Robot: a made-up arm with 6 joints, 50 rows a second.
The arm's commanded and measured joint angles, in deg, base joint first. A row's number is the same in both.
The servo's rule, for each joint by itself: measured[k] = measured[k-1] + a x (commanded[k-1-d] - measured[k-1]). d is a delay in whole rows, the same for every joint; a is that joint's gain. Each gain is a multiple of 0.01, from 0.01 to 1. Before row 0 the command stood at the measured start. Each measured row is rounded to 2 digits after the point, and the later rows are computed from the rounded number. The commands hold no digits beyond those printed.
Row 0, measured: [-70.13, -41.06, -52.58, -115.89, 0.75, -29.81]
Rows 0 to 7, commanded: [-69.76, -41.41, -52.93, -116.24, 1.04, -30.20]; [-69.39, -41.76, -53.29, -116.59, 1.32, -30.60]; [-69.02, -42.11, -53.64, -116.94, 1.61, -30.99]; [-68.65, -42.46, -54.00, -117.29, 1.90, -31.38]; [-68.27, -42.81, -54.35, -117.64, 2.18, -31.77]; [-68.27, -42.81, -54.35, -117.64, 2.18, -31.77]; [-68.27, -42.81, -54.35, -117.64, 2.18, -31.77]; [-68.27, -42.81, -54.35, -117.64, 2.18, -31.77]
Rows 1 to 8, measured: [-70.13, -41.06, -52.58, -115.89, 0.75, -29.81]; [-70.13, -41.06, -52.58, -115.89, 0.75, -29.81]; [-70.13, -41.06, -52.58, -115.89, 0.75, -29.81]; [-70.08, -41.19, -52.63, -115.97, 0.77, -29.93]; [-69.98, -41.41, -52.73, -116.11, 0.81, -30.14]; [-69.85, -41.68, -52.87, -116.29, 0.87, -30.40]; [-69.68, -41.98, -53.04, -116.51, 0.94, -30.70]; [-69.48, -42.30, -53.24, -116.76, 1.03, -31.03]
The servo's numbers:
d 3
a 0.14 0.38 0.15 0.22 0.07 0.31

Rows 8 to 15, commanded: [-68.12, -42.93, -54.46, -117.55, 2.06, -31.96]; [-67.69, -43.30, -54.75, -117.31, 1.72, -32.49]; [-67.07, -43.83, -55.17, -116.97, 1.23, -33.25]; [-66.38, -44.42, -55.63, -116.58, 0.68, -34.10]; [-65.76, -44.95, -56.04, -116.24, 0.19, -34.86]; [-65.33, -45.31, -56.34, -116.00, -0.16, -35.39]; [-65.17, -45.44, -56.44, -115.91, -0.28, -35.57]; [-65.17, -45.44, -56.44, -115.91, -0.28, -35.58]
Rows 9 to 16, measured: [-69.31, -42.49, -53.41, -116.95, 1.11, -31.26]; [-69.16, -42.61, -53.55, -117.10, 1.18, -31.42]; [-69.04, -42.69, -53.67, -117.22, 1.25, -31.53]; [-68.91, -42.78, -53.79, -117.29, 1.31, -31.66]; [-68.74, -42.98, -53.93, -117.29, 1.34, -31.92]; [-68.51, -43.30, -54.12, -117.22, 1.33, -32.33]; [-68.21, -43.73, -54.35, -117.08, 1.28, -32.88]; [-67.87, -44.19, -54.60, -116.90, 1.20, -33.49]
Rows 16 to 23, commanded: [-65.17, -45.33, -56.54, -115.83, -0.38, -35.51]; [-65.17, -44.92, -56.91, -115.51, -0.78, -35.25]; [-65.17, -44.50, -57.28, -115.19, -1.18, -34.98]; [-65.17, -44.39, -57.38, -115.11, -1.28, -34.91]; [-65.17, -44.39, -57.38, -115.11, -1.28, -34.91]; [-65.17, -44.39, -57.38, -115.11, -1.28, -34.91]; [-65.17, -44.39, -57.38, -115.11, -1.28, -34.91]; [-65.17, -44.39, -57.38, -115.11, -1.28, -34.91]
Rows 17 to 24, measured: [-67.51, -44.62, -54.86, -116.70, 1.10, -34.08]; [-67.18, -44.93, -55.10, -116.53, 1.00, -34.54]; [-66.90, -45.12, -55.30, -116.39, 0.91, -34.86]; [-66.66, -45.20, -55.49, -116.27, 0.82, -35.06]; [-66.45, -45.09, -55.70, -116.10, 0.71, -35.12]; [-66.27, -44.87, -55.94, -115.90, 0.58, -35.08]; [-66.12, -44.69, -56.16, -115.73, 0.45, -35.03]; [-65.99, -44.58, -56.34, -115.59, 0.33, -34.99]
